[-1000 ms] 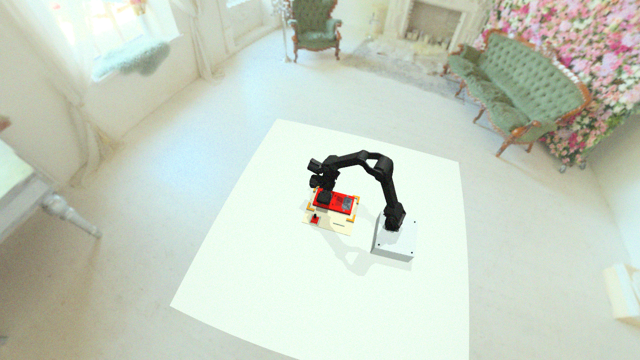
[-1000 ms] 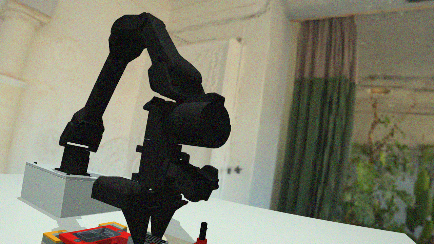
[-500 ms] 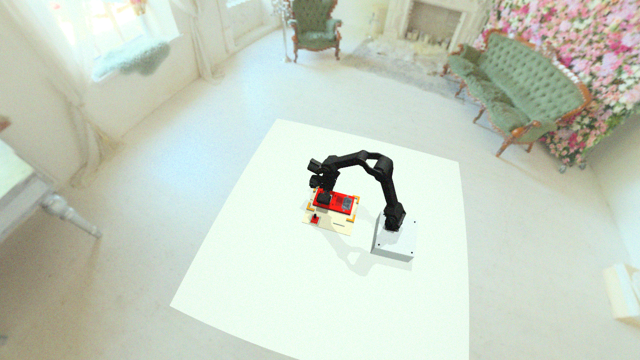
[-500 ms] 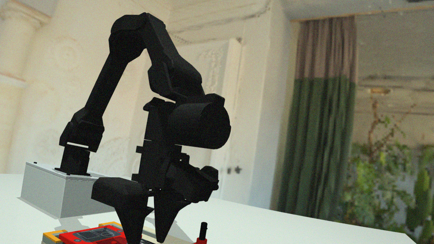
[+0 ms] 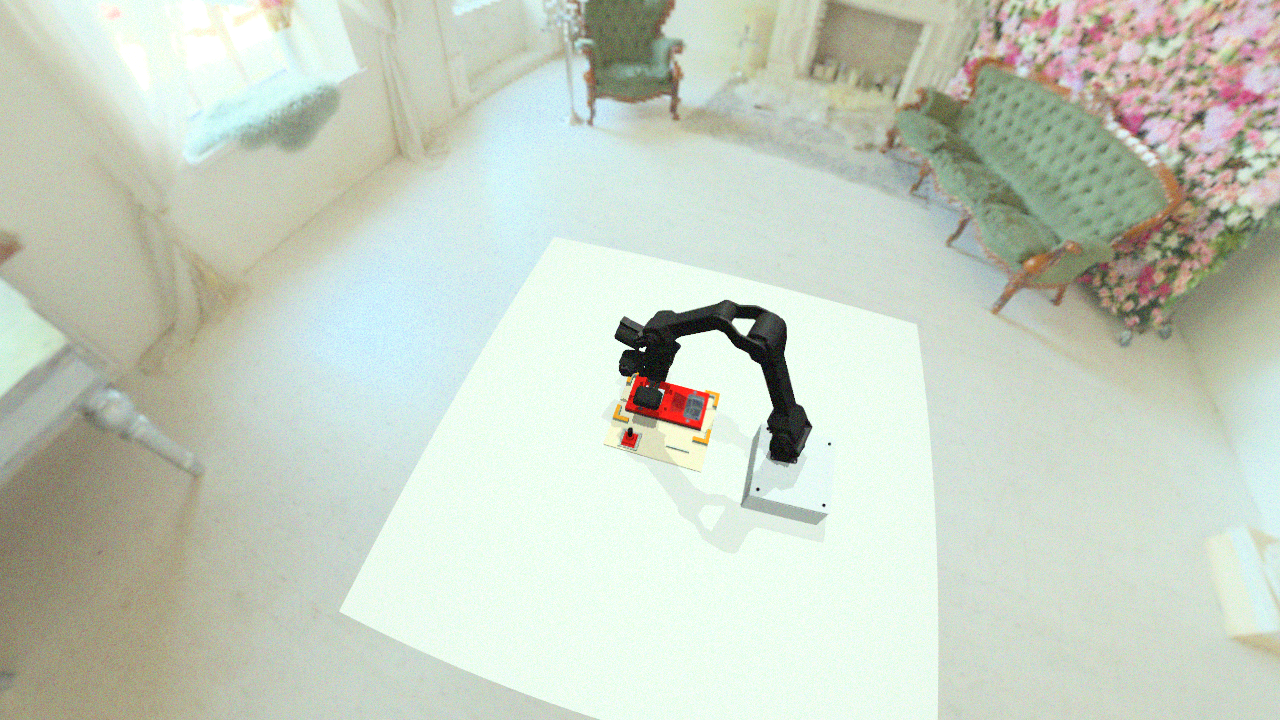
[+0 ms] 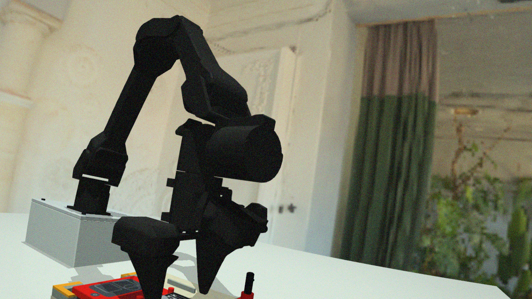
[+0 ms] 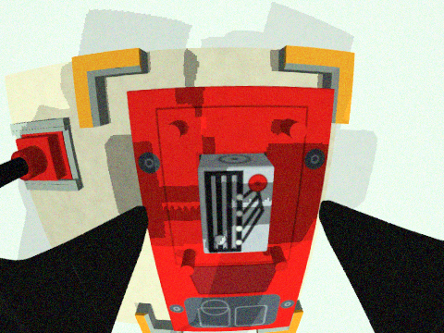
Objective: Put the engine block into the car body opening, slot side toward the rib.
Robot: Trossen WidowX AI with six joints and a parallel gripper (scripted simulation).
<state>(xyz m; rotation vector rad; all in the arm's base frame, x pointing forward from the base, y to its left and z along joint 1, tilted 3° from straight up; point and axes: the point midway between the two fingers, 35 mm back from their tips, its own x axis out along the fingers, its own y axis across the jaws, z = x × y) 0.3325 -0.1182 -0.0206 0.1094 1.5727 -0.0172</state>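
The grey engine block lies 2 cm below my gripper tip. Round my gripper tip: clamp cradle (4 cm to the left, 3 cm below, 3 cm behind).
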